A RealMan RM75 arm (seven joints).
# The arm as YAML. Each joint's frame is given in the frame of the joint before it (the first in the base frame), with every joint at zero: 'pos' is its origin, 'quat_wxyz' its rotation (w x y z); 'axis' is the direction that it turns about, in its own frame. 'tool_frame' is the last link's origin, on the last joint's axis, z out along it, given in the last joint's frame.
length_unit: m
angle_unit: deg
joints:
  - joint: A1
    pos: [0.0, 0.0, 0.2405]
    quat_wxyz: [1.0, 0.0, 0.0, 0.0]
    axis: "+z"
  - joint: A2
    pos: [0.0, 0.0, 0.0]
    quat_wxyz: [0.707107, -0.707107, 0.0, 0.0]
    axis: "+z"
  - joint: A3
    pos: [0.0, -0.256, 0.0]
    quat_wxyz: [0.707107, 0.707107, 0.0, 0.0]
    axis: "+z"
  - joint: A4
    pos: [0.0, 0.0, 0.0]
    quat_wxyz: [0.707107, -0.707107, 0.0, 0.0]
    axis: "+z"
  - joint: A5
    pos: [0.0, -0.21, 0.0]
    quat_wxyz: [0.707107, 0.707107, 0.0, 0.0]
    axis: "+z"
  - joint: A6
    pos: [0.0, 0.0, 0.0]
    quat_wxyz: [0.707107, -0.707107, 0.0, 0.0]
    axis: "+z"
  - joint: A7
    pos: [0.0, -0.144, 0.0]
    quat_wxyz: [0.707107, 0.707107, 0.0, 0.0]
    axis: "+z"
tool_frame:
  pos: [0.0, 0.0, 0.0]
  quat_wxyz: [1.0, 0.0, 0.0, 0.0]
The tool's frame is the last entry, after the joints.
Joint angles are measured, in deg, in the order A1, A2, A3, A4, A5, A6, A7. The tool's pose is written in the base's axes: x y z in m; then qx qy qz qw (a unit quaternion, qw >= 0). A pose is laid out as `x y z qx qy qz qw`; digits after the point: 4 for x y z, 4 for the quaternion.
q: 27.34 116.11 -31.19 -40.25 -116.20 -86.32 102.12
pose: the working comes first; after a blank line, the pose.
Where each joint sits with the arm in this pose, in the base's axes (m; each line is computed from the numbers above, not from the rounded line before):
A1: 0.0000 0.0000 0.2405
A2: 0.0000 0.0000 0.2405
A3: 0.2042 0.1056 0.1278
A4: 0.2042 0.1056 0.1278
A5: 0.3451 0.2576 0.1615
A6: 0.3451 0.2576 0.1615
A7: 0.3026 0.3350 0.0478
the tool: 0.3026 0.3350 0.0478

0.3026 0.3350 0.0478 -0.8460 0.4233 0.2668 0.1843
